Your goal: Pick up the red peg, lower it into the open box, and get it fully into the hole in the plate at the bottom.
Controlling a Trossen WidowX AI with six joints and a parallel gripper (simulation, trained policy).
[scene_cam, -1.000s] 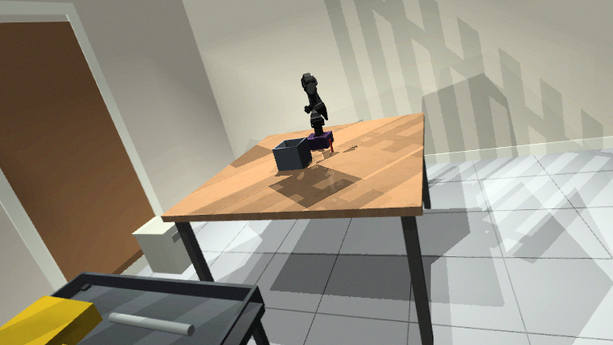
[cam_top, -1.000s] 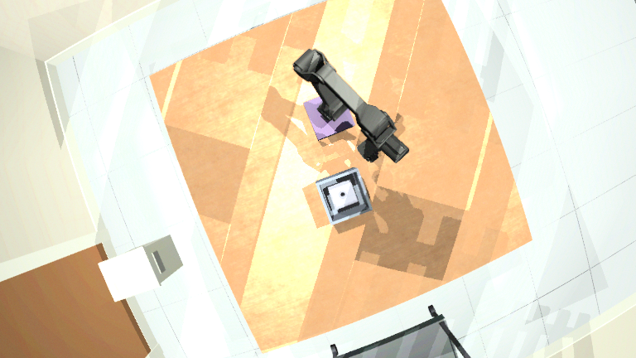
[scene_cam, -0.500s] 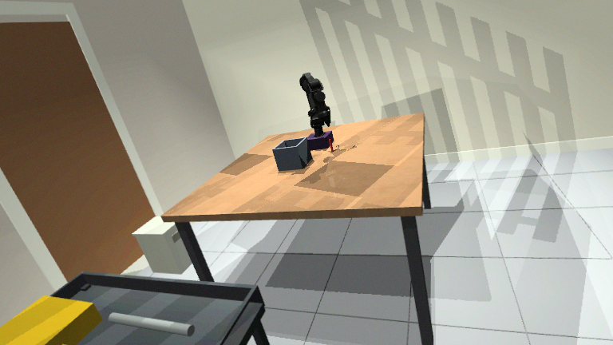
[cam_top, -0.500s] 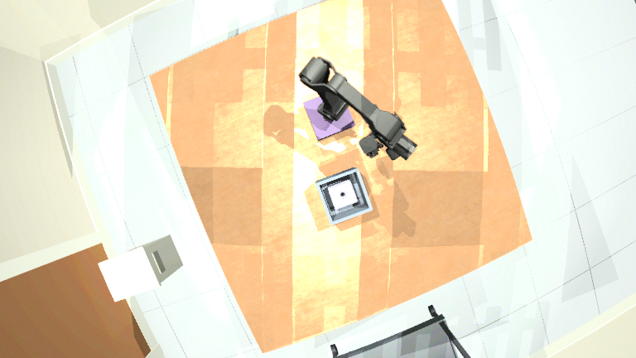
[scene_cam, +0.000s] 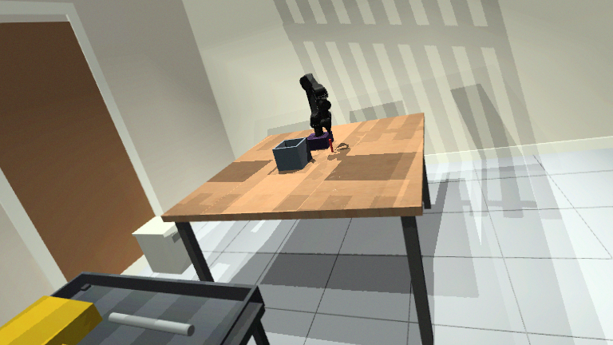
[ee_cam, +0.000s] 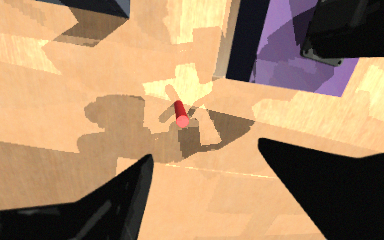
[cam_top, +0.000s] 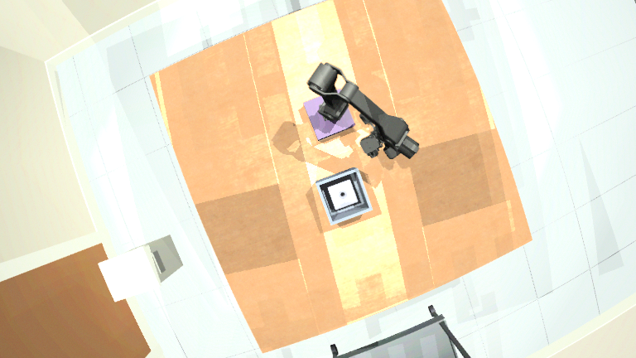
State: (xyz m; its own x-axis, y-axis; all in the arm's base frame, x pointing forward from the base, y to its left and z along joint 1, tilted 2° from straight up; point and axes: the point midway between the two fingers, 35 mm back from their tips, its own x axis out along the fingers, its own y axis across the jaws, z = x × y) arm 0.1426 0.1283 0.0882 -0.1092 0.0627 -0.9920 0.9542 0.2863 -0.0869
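My gripper tip is 9 cm above the red peg, 2 cm short of it and 1 cm to the left of it.
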